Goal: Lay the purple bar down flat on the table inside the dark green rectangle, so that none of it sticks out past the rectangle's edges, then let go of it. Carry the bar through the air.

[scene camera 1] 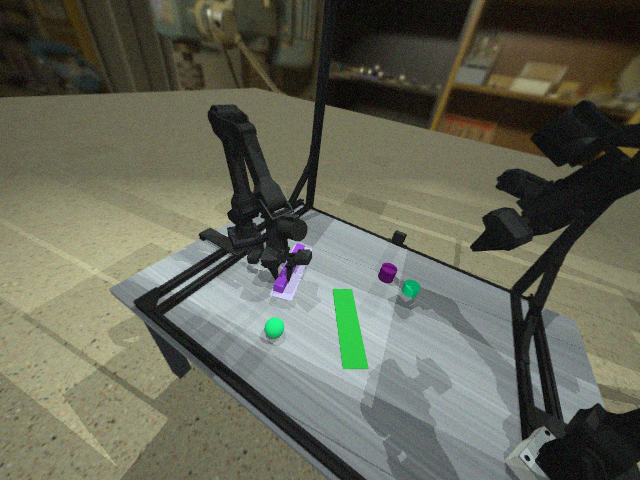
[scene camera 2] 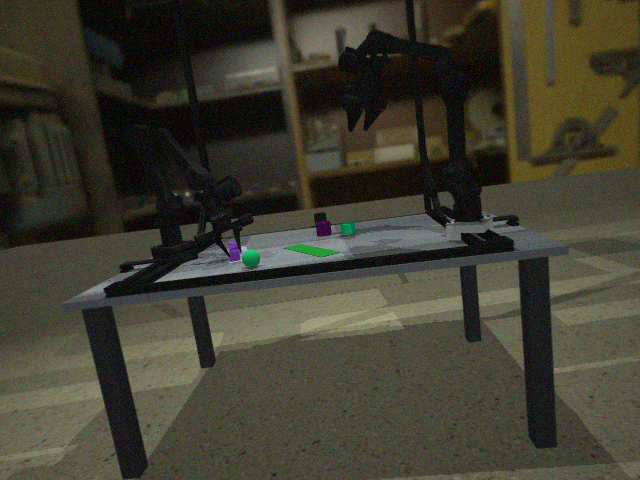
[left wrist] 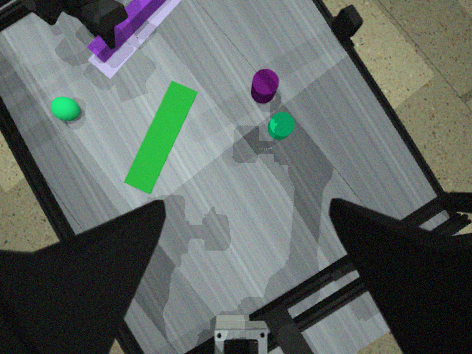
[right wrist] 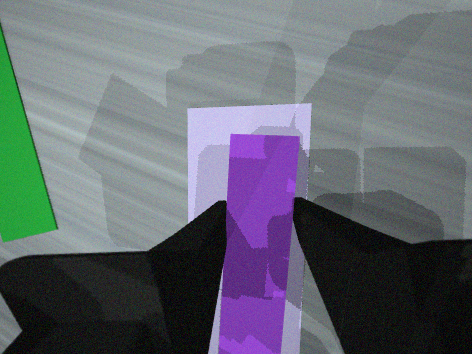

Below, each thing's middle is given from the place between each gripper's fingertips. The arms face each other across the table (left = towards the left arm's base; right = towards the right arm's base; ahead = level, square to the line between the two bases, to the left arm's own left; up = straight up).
Labels:
My right hand is 6 cm past the purple bar (right wrist: 262, 173) and 3 cm to the left of it. Also, from my right hand: green rectangle (scene camera 1: 353, 355) (23 cm to the left, 3 cm behind, 1 cm below); then pale lilac rectangle (right wrist: 209, 129) (7 cm behind, 2 cm to the right, 1 cm below); then purple cylinder (left wrist: 265, 82) (28 cm behind, 22 cm to the left, 1 cm above).
Right now my left hand is 13 cm past the purple cylinder, 18 cm to the left of it and 31 cm above it. Round my left hand: green rectangle: 11 cm ahead, 17 cm to the right, 33 cm below; then pale lilac rectangle: 8 cm ahead, 43 cm to the right, 33 cm below; then purple bar: 8 cm ahead, 43 cm to the right, 32 cm below.

